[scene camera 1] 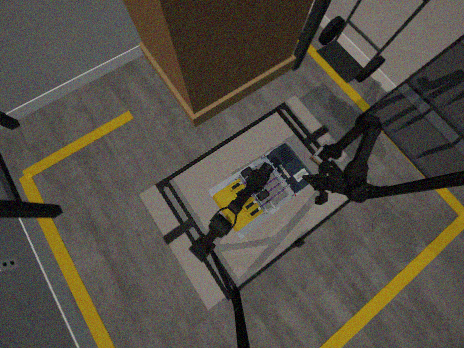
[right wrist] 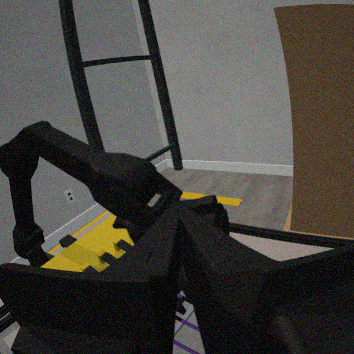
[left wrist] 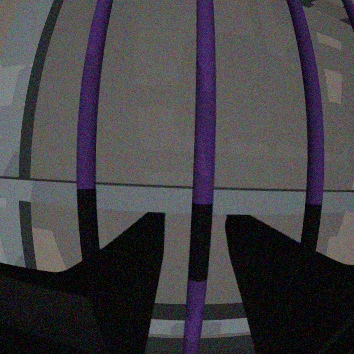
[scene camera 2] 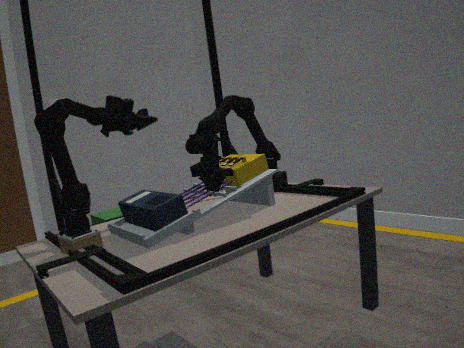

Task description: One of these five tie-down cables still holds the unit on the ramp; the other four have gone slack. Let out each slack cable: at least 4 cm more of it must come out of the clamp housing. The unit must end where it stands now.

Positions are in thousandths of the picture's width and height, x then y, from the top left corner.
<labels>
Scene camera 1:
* my right gripper: 652, 507
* grey ramp: 548, 642
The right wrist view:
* my right gripper: 501, 612
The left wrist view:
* my left gripper: 552, 612
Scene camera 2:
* my left gripper: 460, 565
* my right gripper: 339, 343
</labels>
